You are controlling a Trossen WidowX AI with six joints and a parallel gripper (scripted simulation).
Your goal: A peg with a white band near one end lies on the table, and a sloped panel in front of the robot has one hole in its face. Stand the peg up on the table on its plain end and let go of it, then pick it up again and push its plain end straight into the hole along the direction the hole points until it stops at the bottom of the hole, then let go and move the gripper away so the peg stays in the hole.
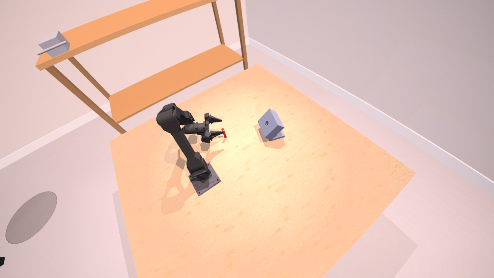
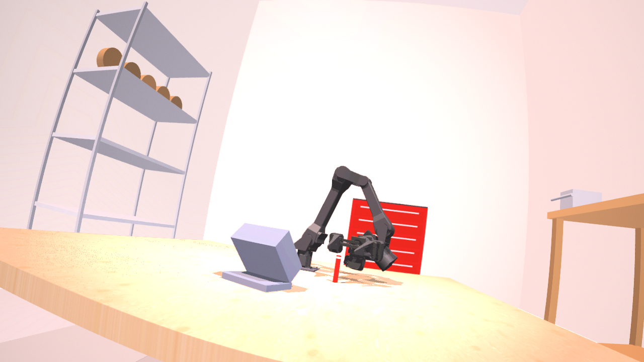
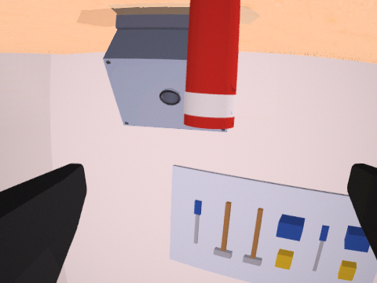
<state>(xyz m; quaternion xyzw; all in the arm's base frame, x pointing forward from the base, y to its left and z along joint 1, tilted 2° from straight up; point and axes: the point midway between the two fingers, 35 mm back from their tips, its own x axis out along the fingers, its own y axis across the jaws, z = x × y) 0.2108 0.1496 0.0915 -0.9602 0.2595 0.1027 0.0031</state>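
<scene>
The red peg lies 10 mm behind my gripper tip and 40 mm below it. From my gripper tip the other things lie so: grey sloped panel: 220 mm ahead, 160 mm to the right, 20 mm below.
</scene>
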